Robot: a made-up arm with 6 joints.
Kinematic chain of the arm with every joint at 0, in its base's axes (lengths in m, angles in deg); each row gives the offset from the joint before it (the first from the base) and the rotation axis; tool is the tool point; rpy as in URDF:
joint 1: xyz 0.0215 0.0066 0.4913 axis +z
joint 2: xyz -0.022 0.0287 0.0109 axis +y
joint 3: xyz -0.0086 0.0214 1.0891 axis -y
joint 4: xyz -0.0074 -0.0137 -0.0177 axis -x
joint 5: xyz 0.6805 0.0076 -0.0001 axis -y
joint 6: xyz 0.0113 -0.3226 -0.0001 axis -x
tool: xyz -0.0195 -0.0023 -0.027 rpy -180 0 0
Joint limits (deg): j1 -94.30..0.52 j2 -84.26..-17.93 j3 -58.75..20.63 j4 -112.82..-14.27 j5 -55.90..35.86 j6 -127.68..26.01
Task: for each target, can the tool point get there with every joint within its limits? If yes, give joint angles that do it. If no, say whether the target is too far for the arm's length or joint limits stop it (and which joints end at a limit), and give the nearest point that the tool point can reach.
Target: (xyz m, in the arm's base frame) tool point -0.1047 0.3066 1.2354
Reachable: yes | joints -44.31 -61.99 -19.14 -104.60 -15.41 -51.01
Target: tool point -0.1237 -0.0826 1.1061
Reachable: yes | joints -28.34 -42.73 -38.45 -52.02 -6.56 -109.95
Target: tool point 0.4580 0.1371 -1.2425
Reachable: no: joint limits stop it (at a limit: joint 1, joint 2, joint 3, joint 5, joint 6) | nearest point 0.1469 0.3720 0.5745 | short by 1.858 m
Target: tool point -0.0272 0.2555 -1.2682
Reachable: no: joint limits stop it (at a limit: joint 2, joint 3, joint 5, joint 6) | nearest point -0.0501 0.3726 0.5693 | short by 1.841 m
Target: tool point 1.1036 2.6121 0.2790
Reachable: no: too far | nearest point 0.2647 0.9956 1.3181 | short by 2.097 m
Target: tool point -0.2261 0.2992 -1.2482
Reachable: no: joint limits stop it (at a limit: joint 2, joint 3, joint 5, joint 6) | nearest point -0.2195 0.2914 0.5693 | short by 1.817 m
